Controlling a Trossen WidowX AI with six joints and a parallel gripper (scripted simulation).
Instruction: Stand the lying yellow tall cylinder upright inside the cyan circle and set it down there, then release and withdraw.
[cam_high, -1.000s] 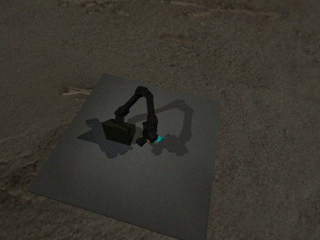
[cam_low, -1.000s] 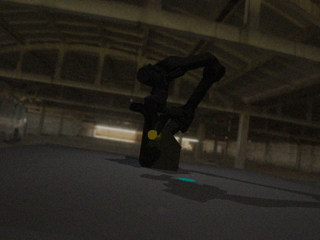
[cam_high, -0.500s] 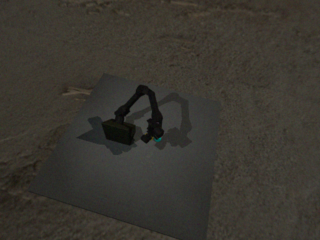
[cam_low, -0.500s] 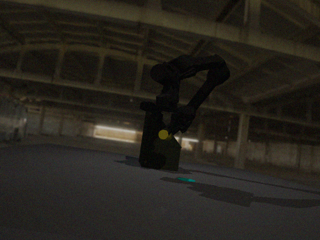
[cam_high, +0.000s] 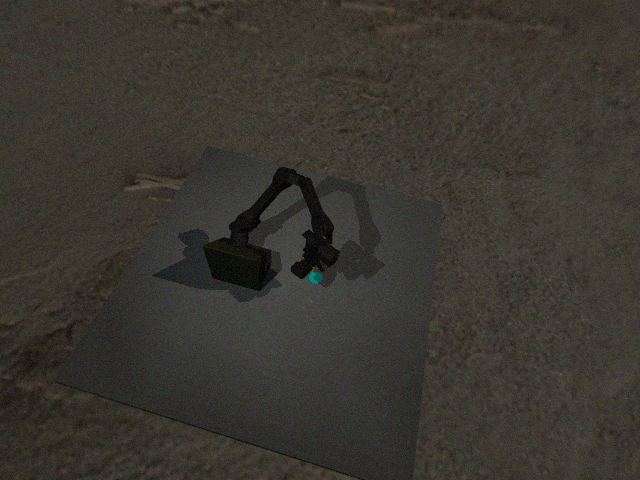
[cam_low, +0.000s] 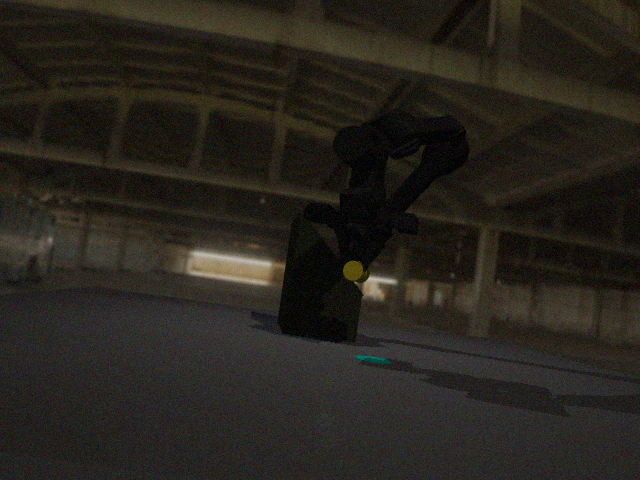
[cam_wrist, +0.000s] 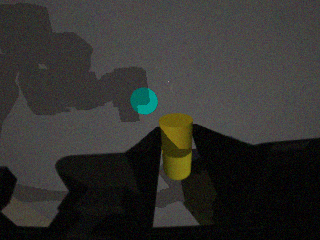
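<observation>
Now: gripper tip 140 mm above the cyan circle, 50 mm to the right of it and 10 mm short of it. Also, from my gripper tip: yellow tall cylinder: 20 mm behind, 10 mm to the left.
</observation>
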